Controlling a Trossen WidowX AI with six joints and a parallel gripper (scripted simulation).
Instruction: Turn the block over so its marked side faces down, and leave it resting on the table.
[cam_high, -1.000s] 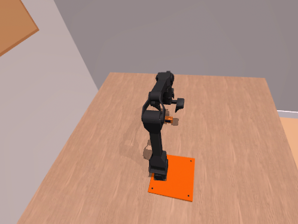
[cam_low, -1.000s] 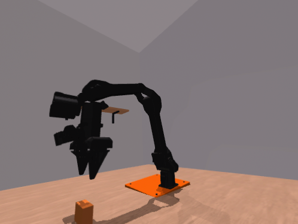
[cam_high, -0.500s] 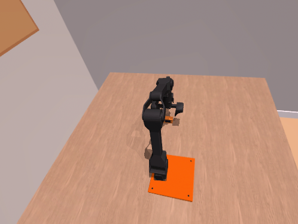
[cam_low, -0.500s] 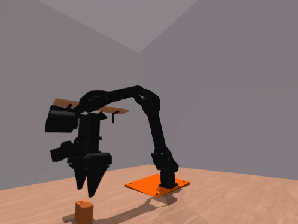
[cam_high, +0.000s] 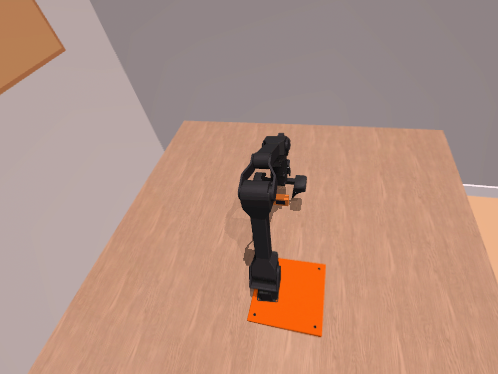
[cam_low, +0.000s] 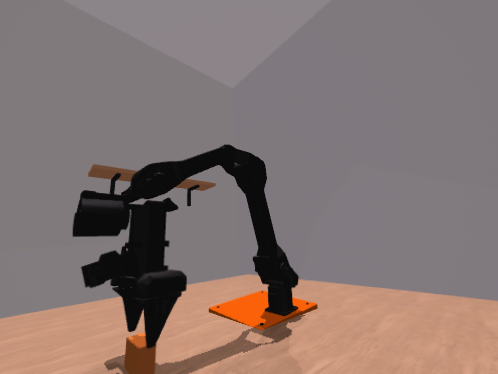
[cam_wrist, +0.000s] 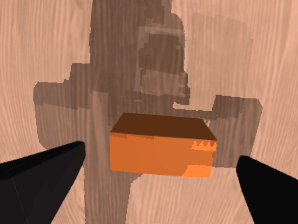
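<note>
Right now the block is 10 mm behind my gripper tip and 20 mm below it.
</note>
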